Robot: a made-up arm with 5 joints.
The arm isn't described. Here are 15 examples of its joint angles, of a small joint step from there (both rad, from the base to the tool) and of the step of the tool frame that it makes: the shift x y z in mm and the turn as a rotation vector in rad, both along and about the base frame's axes.
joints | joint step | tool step
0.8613 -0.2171 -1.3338 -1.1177 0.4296 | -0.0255 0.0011 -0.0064 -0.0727 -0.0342 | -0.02 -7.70 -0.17 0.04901 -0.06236 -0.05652
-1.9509 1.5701 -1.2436 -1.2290 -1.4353 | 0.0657 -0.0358 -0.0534 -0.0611 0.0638 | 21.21 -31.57 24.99 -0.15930 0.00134 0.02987
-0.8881 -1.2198 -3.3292 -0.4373 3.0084 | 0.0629 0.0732 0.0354 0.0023 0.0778 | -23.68 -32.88 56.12 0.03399 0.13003 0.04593
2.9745 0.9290 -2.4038 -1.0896 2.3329 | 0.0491 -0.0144 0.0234 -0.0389 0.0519 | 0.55 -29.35 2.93 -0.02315 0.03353 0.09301
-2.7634 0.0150 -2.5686 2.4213 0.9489 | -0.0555 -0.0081 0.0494 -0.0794 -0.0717 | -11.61 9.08 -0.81 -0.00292 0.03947 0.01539
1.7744 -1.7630 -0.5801 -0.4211 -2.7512 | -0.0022 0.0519 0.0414 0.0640 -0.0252 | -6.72 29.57 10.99 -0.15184 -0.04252 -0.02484
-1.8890 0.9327 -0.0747 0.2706 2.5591 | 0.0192 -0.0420 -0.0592 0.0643 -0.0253 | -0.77 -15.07 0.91 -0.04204 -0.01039 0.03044
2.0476 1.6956 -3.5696 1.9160 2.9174 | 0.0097 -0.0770 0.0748 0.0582 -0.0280 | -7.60 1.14 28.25 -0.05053 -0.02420 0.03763
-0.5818 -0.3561 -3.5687 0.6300 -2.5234 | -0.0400 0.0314 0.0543 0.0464 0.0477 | 33.17 -7.79 25.58 0.07134 0.11121 0.00761
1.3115 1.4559 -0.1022 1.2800 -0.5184 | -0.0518 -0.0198 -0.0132 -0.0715 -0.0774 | 6.42 -0.73 -6.63 0.11185 0.01010 -0.11735
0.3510 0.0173 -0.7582 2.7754 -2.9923 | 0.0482 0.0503 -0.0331 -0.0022 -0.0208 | 12.58 15.65 -6.78 0.01175 0.02075 0.03876
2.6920 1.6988 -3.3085 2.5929 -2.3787 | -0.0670 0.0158 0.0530 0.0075 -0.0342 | 21.88 33.02 -19.74 -0.06128 -0.05402 -0.04910
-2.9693 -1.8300 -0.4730 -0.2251 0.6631 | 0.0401 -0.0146 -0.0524 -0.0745 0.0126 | 21.06 15.85 1.35 -0.03345 0.13766 0.05083
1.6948 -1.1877 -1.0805 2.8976 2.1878 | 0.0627 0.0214 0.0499 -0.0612 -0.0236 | 9.19 18.56 -3.31 -0.01215 0.01226 0.08171
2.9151 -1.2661 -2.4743 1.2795 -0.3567 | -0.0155 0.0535 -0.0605 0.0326 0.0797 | -13.28 -5.19 17.72 -0.05549 -0.01306 0.04580
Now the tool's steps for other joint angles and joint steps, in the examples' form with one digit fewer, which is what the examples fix.
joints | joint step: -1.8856 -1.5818 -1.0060 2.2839 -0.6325 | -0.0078 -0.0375 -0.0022 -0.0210 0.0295
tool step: 4.7 7.6 -8.3 -0.0607 0.0098 -0.0357
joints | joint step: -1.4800 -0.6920 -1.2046 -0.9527 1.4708 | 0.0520 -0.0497 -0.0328 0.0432 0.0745
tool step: -5.8 30.6 4.6 -0.0367 -0.0245 0.1237
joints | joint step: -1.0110 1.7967 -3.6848 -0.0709 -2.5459 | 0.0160 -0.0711 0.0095 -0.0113 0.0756
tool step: 7.1 7.2 41.8 -0.0244 -0.0973 0.0471
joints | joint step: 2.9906 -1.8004 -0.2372 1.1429 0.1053 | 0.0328 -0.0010 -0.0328 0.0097 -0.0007
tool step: 5.7 4.2 7.5 0.0038 0.0238 0.0332
